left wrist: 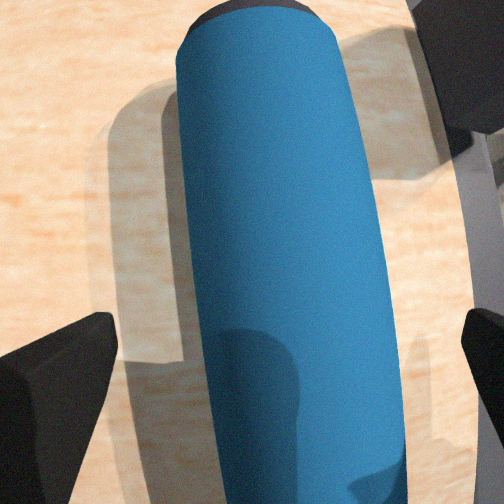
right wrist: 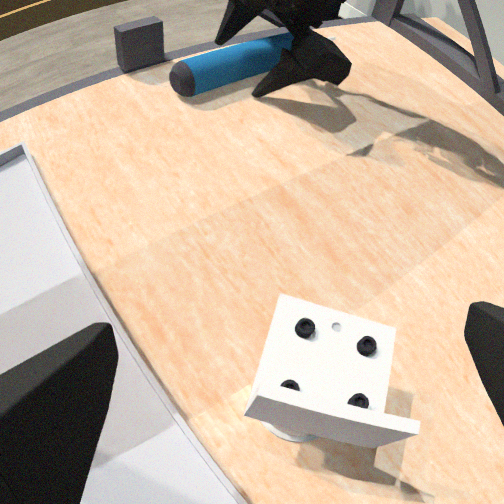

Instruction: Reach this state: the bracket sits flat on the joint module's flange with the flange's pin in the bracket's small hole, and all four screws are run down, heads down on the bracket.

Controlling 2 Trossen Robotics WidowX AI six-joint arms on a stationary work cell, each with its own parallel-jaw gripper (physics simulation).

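Observation:
The white bracket (right wrist: 327,372) sits flat on the joint module (right wrist: 290,432), which shows only as a pale rim under it. Four black screws stand in the bracket, for example one screw (right wrist: 305,327) and another screw (right wrist: 366,345), and the pin (right wrist: 336,326) shows in the small hole. My right gripper (right wrist: 295,400) is open and empty above the bracket. A blue screwdriver handle (left wrist: 290,260) lies on the wooden table between the open fingers of my left gripper (left wrist: 295,395). It also shows in the right wrist view (right wrist: 232,64), with the left gripper (right wrist: 300,55) over it.
A dark grey block (right wrist: 139,42) stands at the table's far edge next to the screwdriver's end. A light grey tray (right wrist: 60,350) lies at the left. A grey frame (right wrist: 450,45) runs along the far right edge.

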